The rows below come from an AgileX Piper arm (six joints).
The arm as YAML. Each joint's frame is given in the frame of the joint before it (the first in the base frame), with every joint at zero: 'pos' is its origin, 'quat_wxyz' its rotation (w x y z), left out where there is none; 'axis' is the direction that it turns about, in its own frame. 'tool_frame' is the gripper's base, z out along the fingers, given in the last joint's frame.
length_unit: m
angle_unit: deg
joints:
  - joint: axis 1
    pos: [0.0, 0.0, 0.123]
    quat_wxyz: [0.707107, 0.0, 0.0, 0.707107]
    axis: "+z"
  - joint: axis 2
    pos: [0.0, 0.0, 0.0]
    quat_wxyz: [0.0, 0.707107, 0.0, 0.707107]
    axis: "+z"
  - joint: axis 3
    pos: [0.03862, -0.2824, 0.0]
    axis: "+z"
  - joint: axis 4
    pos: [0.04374, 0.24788, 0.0]
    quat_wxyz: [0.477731, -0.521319, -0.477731, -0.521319]
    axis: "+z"
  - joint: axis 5
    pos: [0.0, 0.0, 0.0]
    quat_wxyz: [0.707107, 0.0, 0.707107, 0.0]
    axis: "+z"
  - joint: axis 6
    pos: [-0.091, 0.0, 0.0]
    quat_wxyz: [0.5, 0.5, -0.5, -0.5]
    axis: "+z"
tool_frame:
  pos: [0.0, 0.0, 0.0]
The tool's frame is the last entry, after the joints.
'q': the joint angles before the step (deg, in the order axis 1, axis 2, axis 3, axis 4, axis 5, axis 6). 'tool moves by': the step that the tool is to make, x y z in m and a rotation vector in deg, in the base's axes. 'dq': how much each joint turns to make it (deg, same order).
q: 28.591, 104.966, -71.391, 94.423, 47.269, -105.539
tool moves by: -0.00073, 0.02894, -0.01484, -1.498, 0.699, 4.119
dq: 3.553, 4.584, -3.895, -1.717, 0.000, 0.916
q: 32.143, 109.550, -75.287, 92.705, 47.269, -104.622
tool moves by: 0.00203, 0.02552, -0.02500, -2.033, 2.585, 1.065
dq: 2.979, 5.271, -3.151, -0.287, -1.833, 1.489
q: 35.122, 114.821, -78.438, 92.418, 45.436, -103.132
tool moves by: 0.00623, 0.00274, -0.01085, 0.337, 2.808, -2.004
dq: -0.058, 2.005, -0.630, 1.948, -0.688, 0.974
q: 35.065, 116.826, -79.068, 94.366, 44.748, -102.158
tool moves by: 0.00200, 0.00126, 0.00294, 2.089, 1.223, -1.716
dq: 0.057, 0.058, -0.115, 3.151, -0.171, -0.230
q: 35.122, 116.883, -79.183, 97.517, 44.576, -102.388
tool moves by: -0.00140, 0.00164, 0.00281, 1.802, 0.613, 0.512
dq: 0.114, 0.001, -0.058, 1.604, 1.376, -0.400
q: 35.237, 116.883, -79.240, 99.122, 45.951, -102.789
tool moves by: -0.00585, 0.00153, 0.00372, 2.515, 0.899, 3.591
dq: 0.000, 0.001, -0.002, 0.228, 4.470, 0.002
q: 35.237, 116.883, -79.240, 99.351, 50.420, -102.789
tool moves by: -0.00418, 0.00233, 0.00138, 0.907, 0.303, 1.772
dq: 0.344, 0.002, -0.002, -0.001, 1.719, 0.002
